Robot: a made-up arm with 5 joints.
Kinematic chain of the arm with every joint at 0, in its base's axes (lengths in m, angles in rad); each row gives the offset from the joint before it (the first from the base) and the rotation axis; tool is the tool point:
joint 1: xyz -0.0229 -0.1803 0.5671 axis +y
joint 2: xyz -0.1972 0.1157 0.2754 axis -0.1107 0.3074 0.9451
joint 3: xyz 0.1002 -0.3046 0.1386 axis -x
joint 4: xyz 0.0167 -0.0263 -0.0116 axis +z
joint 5: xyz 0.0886 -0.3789 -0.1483 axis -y
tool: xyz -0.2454 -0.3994 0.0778
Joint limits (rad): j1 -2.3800..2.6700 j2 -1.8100..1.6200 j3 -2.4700..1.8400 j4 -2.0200..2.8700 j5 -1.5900..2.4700
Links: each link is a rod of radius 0.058 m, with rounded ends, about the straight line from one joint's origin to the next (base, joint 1, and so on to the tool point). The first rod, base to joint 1, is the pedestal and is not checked.
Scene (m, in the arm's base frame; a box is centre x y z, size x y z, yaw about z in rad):
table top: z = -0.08
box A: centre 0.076 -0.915 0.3 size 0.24 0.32 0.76 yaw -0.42
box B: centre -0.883 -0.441 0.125 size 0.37 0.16 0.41 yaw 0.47
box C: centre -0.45 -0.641 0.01 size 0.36 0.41 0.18 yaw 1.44
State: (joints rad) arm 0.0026 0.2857 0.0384 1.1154 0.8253
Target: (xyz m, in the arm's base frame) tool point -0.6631 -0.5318 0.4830
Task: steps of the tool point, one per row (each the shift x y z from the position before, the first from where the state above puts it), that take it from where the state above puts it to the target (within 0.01 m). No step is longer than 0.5 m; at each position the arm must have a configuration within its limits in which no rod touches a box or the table.
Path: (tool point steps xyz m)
1: -0.0631 0.0820 -0.1622
2: -0.0746 0.1517 -0.1322
3: -0.0870 0.2043 -0.0754
4: -0.0994 0.2305 -0.0003
5: -0.1106 0.2252 0.0813
6: -0.1178 0.1887 0.1573
7: -0.1194 0.1260 0.2167
8: 0.0116 -0.2181 -0.3259
9: -0.1425 -0.3251 -0.2208
10: -0.2793 -0.3338 0.0068
11: -0.2922 -0.2179 0.2795

